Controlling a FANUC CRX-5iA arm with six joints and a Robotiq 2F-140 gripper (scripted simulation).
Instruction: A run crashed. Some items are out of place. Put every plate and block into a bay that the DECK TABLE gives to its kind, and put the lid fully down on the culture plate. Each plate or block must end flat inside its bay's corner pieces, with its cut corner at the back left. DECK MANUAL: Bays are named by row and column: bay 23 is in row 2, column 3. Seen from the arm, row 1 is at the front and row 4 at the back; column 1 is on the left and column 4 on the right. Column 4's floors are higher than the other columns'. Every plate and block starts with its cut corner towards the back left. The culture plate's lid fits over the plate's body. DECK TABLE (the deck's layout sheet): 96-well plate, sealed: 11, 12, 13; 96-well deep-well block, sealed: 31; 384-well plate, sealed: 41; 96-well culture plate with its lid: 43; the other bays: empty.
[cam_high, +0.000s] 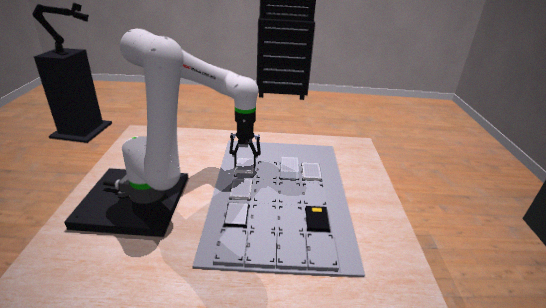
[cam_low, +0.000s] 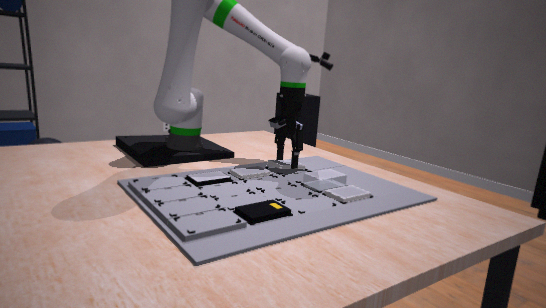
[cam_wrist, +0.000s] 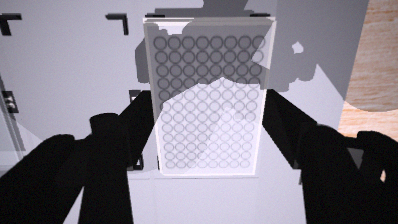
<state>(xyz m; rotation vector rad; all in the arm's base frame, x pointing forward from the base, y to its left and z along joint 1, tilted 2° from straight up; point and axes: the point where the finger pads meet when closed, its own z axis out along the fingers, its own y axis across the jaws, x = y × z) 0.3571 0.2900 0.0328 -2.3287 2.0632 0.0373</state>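
Now: the white plate 2 cm below my hand. Round my hand: pale 96-well plate: 16 cm to the right, 3 cm below, 2 cm ahead; bay label 33: 31 cm to the right, 21 cm ahead, 4 cm below; sealed 96-well plate: 33 cm to the right, 4 cm ahead, 3 cm below.
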